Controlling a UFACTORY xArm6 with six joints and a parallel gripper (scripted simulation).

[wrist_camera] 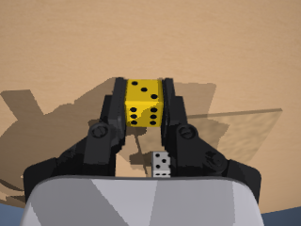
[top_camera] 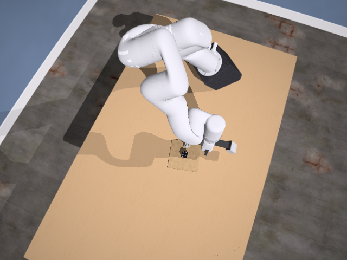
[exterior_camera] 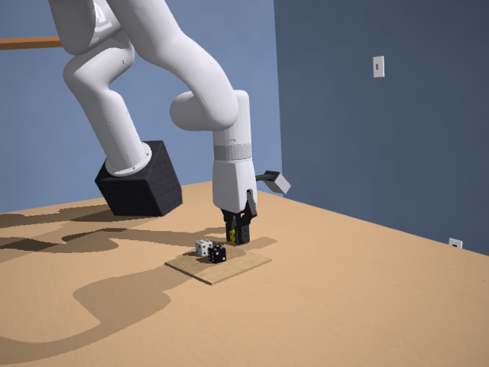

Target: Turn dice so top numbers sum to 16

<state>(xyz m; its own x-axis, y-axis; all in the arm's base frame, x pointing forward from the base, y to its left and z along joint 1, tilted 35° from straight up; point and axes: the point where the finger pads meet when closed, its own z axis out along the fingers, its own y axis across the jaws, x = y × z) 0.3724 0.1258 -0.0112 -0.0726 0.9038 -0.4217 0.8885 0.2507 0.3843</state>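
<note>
Now: hand 8 cm short of the black die, 9 cm to the left of it and 1 cm above it. From my hand the other things lie so: tan mat: 8 cm ahead, 9 cm to the right, 2 cm below; yellow die: 1 cm below; white die: 3 cm ahead, 9 cm to the right, 1 cm below.
</note>
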